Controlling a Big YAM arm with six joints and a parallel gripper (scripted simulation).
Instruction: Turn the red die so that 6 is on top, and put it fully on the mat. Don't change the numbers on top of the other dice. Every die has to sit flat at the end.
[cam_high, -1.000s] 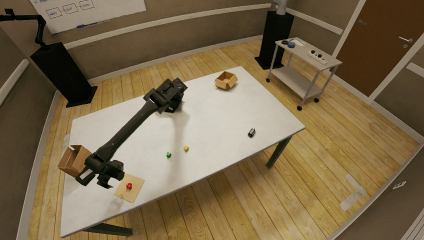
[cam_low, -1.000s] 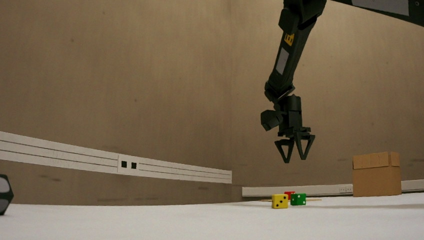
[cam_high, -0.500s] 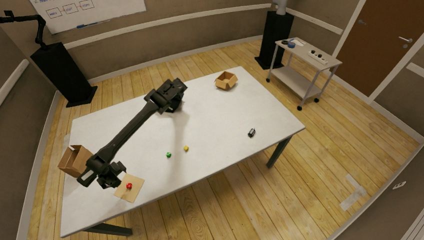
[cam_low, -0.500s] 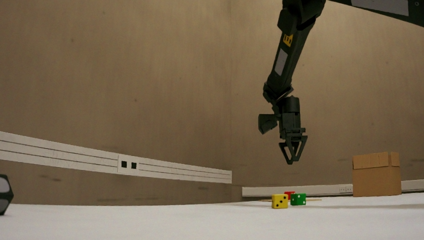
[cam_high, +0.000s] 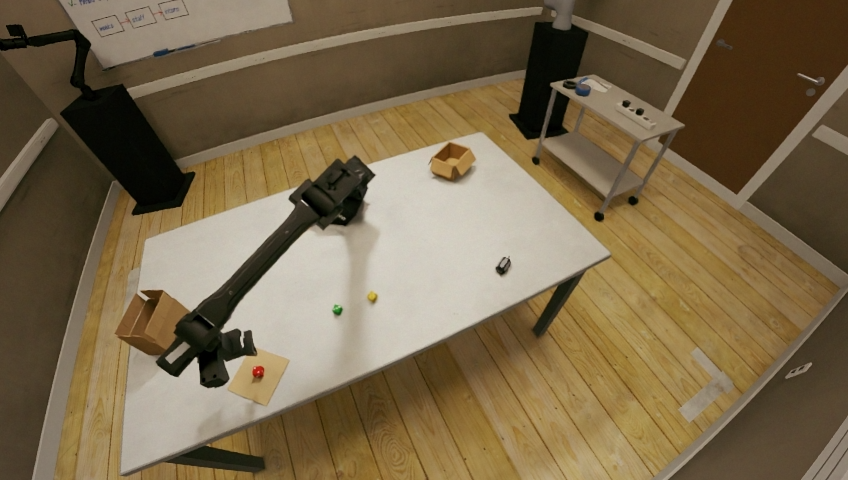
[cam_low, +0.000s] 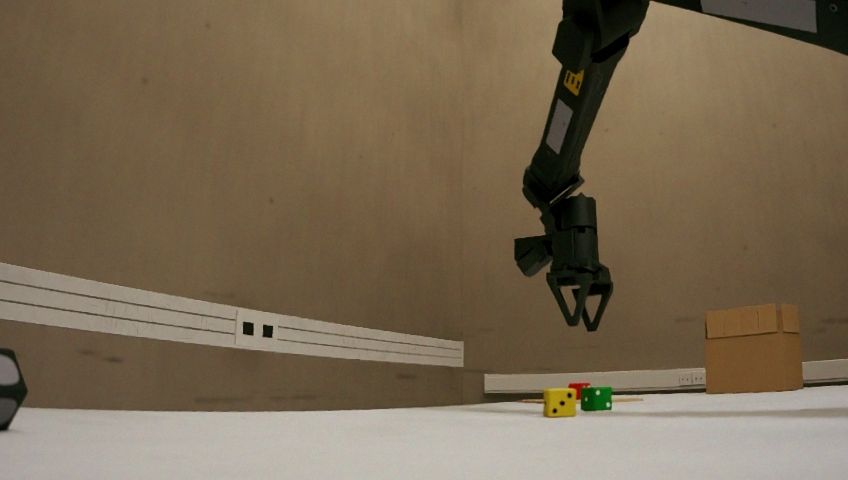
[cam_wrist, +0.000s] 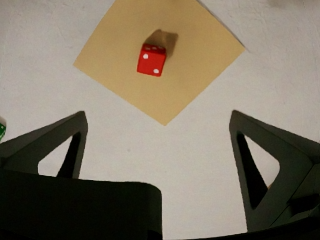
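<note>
Right now my hand is 100 mm above the red die and 10 mm to the right of it. From my hand the other things lie so: tan mat 120 mm below, 10 mm ahead; green die 250 mm to the left, 160 mm behind, 110 mm below; cardboard box 330 mm to the right, 180 mm behind, 60 mm below.
</note>
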